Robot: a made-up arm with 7 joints. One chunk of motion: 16 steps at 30 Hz.
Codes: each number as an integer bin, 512 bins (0 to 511) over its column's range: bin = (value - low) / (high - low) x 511, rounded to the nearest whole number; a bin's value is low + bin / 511 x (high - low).
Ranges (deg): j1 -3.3..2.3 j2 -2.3..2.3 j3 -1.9..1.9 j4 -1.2..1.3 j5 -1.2..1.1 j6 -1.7..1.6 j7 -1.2..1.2
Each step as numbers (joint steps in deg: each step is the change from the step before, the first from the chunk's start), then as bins.
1 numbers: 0.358 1.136 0.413 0.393 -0.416 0.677 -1.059
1 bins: 334 382 311 326 174 368 30
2 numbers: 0.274 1.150 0.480 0.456 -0.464 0.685 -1.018
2 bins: 326 383 320 338 164 369 39
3 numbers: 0.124 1.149 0.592 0.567 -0.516 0.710 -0.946
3 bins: 312 383 335 361 152 373 54
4 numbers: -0.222 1.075 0.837 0.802 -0.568 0.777 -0.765
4 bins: 281 375 368 409 140 384 93
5 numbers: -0.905 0.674 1.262 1.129 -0.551 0.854 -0.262
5 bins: 219 330 425 476 144 395 200
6 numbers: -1.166 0.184 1.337 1.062 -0.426 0.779 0.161
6 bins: 195 276 435 462 172 384 290
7 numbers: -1.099 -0.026 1.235 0.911 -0.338 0.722 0.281
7 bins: 201 253 422 431 192 375 315
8 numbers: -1.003 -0.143 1.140 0.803 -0.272 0.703 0.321
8 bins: 210 240 409 409 206 372 324
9 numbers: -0.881 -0.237 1.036 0.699 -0.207 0.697 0.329
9 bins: 221 229 395 388 221 371 326
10 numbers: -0.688 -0.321 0.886 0.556 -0.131 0.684 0.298
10 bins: 238 220 375 359 238 369 319
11 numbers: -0.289 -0.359 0.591 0.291 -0.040 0.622 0.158
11 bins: 275 216 335 305 258 360 289
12 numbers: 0.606 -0.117 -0.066 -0.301 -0.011 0.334 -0.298
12 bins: 356 243 247 184 264 315 192
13 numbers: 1.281 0.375 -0.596 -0.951 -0.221 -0.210 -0.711
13 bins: 418 297 175 51 218 231 104
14 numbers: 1.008 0.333 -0.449 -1.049 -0.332 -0.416 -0.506
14 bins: 393 292 195 31 193 199 148
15 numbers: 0.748 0.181 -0.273 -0.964 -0.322 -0.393 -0.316
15 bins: 369 276 219 48 195 202 188
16 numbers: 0.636 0.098 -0.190 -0.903 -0.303 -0.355 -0.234
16 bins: 359 266 230 61 199 208 206
